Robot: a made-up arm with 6 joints. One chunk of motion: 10 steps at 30 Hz.
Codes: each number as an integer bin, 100 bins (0 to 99) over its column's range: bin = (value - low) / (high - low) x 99, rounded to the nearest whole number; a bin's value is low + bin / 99 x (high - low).
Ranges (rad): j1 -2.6..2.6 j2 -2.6..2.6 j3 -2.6..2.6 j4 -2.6..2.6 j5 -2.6..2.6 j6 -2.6..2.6
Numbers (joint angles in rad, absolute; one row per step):
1: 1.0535 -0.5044 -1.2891 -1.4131 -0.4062 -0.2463
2: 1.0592 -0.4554 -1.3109 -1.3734 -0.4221 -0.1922
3: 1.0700 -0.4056 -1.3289 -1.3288 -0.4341 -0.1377
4: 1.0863 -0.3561 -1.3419 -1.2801 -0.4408 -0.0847
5: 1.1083 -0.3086 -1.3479 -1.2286 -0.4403 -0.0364
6: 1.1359 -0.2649 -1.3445 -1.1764 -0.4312 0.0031
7: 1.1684 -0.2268 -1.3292 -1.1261 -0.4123 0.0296
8: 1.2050 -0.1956 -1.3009 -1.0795 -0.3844 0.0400
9: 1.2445 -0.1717 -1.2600 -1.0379 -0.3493 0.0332
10: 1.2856 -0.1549 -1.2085 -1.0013 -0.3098 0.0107
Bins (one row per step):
1: 70 40 25 23 42 45
2: 70 41 25 23 41 46
3: 70 42 24 24 41 47
4: 70 43 24 25 41 48
5: 71 44 24 26 41 49
6: 71 44 24 27 41 50
7: 72 45 24 28 42 50
8: 72 46 25 29 42 50
9: 73 46 26 30 43 50
10: 74 47 26 30 44 50

